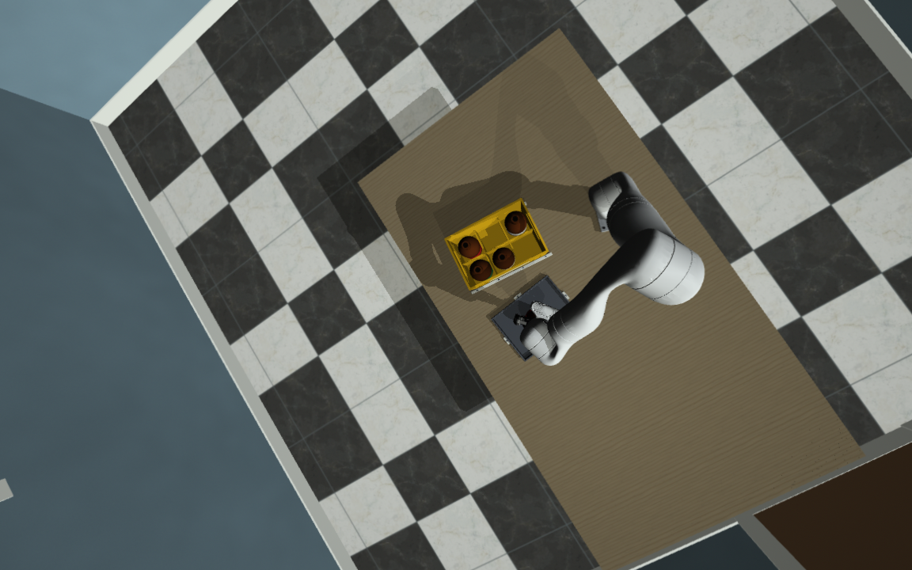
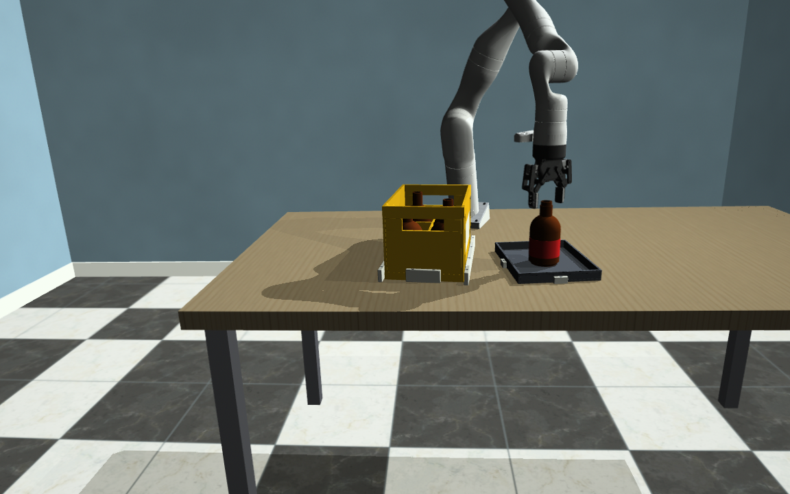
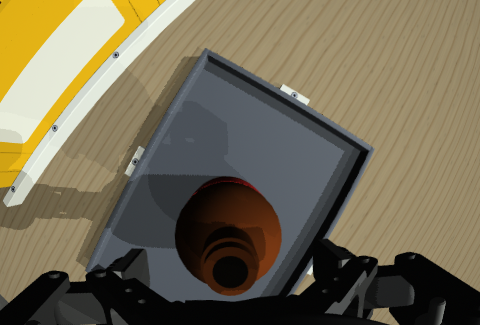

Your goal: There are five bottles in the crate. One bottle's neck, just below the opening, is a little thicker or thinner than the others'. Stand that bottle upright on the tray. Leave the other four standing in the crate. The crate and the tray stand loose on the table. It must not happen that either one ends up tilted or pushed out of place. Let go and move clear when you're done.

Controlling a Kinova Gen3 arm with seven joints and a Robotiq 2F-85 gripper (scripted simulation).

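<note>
Right now my hand is 7 cm above the brown bottle. The rest, counted from my hand: yellow crate 8 cm behind, 27 cm to the right, 7 cm below; then dark tray 14 cm below.
</note>
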